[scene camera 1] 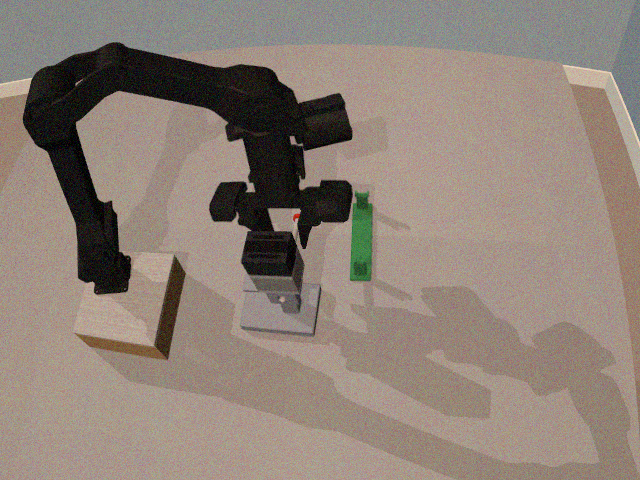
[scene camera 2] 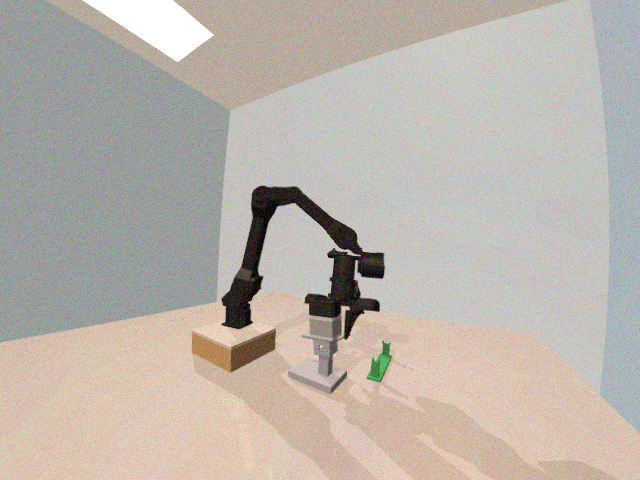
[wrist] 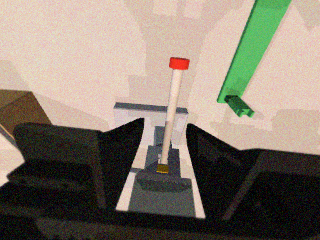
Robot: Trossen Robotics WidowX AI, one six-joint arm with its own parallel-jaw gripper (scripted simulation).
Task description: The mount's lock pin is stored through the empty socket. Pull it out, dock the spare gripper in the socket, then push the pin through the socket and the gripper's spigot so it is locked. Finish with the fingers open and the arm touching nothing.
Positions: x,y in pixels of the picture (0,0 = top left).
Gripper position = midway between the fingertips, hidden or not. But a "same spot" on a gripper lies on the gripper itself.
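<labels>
My gripper: visible in scene camera 1, scene camera 2 and the wrist view (pixel 165 125). Spare gripper: visible in scene camera 1, scene camera 2 and the wrist view (pixel 156 194). My gripper (scene camera 2: pixel 351 315) and (scene camera 1: pixel 309 228): same spot. Spare gripper (scene camera 2: pixel 325 316) and (scene camera 1: pixel 279 275): same spot.
</labels>
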